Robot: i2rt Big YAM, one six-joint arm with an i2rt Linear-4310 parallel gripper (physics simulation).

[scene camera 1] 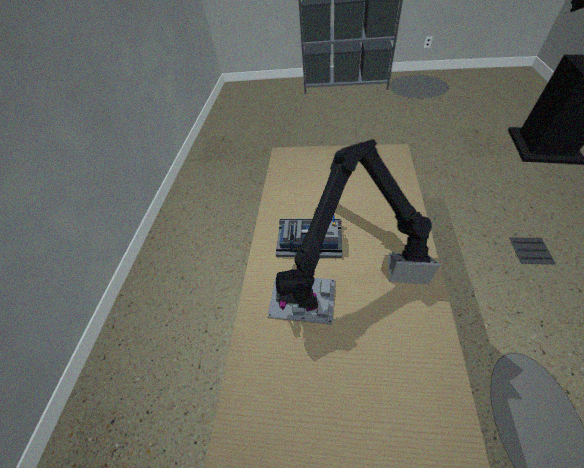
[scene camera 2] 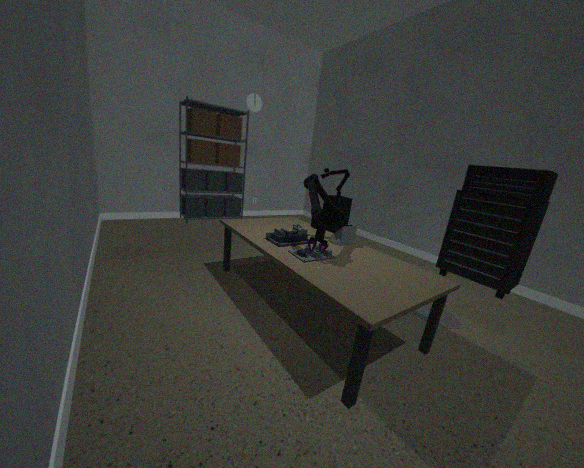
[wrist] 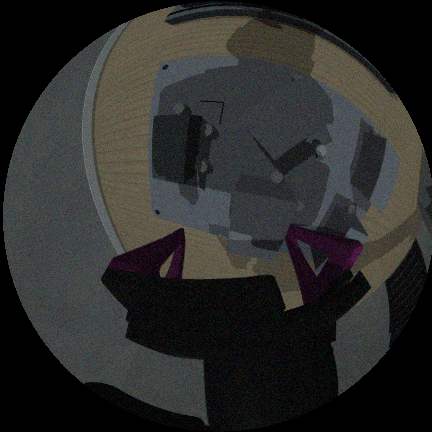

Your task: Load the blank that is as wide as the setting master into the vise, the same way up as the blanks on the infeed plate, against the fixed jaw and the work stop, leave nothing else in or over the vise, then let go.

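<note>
My gripper [scene camera 1: 298, 303] [scene camera 2: 317, 246] [wrist: 237, 232] is open and empty, its magenta fingers pointing down low over the infeed plate [scene camera 1: 276, 313] [wrist: 170, 200]. In the wrist view a dark blank [wrist: 167, 145] is on the plate's left, a wide blank [wrist: 265, 210] is near the edge by the fingers, and two more blanks [wrist: 370, 160] [wrist: 340, 215] are at the right. The arm's shadow darkens the plate's middle. The vise [scene camera 1: 292, 231] [scene camera 2: 286, 235] stands beyond the plate; the arm partly covers it in scene camera 1. The setting master cannot be made out clearly.
The plate and vise stand on a wooden table [scene camera 1: 360, 400] [scene camera 2: 380, 290]. The arm's grey base block [scene camera 1: 414, 271] is at the table's right edge in scene camera 1. Small round pins [wrist: 320, 150] [wrist: 277, 176] stand on the plate. A dark rail of the vise's base [wrist: 225, 12] crosses the wrist view's top.
</note>
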